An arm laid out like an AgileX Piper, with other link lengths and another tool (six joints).
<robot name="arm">
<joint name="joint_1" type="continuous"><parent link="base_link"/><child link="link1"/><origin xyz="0 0 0.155" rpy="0 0 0"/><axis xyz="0 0 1"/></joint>
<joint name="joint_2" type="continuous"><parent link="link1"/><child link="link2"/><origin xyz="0 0 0" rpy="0 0 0"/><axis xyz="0 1 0"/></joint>
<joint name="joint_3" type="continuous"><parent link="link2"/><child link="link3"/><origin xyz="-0.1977 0 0.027" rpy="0 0 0"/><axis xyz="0 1 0"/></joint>
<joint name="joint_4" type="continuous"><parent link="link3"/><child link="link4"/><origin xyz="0.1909 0 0.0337" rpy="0 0 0"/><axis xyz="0.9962 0 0.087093"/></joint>
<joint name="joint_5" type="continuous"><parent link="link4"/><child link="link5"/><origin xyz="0 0 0" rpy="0 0 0"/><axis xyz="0 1 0"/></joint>
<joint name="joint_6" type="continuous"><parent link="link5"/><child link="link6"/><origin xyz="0.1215 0 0.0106" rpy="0 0 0"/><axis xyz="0.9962 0 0.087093"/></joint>
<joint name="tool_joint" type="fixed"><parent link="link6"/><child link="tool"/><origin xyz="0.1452 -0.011 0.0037" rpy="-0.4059 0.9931 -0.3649"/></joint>
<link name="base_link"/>
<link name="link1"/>
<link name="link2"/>
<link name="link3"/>
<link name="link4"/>
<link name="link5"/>
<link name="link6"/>
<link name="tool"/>
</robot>
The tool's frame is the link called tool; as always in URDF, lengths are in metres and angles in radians. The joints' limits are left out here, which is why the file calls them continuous.
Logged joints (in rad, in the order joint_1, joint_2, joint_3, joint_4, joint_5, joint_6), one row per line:
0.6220, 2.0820, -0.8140, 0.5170, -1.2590, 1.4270
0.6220, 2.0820, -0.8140, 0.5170, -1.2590, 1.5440
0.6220, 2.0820, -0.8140, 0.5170, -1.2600, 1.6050
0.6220, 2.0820, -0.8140, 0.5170, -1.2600, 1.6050
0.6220, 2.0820, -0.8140, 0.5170, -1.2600, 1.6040
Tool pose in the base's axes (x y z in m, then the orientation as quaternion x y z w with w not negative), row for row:
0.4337, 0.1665, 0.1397, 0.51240, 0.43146, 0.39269, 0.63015
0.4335, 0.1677, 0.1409, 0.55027, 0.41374, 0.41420, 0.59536
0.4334, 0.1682, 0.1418, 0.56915, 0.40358, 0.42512, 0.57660
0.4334, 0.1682, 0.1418, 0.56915, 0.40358, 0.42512, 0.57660
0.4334, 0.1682, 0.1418, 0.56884, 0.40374, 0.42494, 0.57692
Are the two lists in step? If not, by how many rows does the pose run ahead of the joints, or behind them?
They are in step.
